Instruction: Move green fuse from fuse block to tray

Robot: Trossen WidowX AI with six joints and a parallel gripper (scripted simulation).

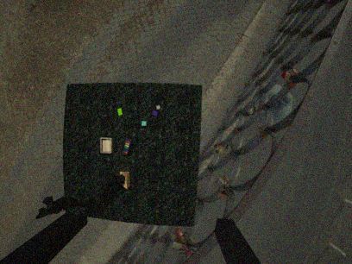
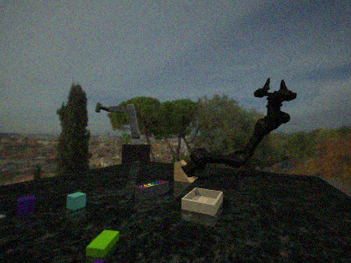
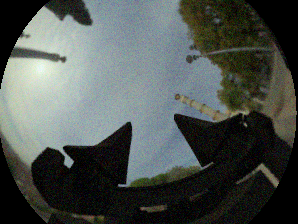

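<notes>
My gripper tip is 46 cm short of the green fuse, 41 cm to the left of it and 50 cm above it. The rest, counted from my gripper tip: tray 45 cm ahead, 21 cm to the right, 52 cm below.
</notes>
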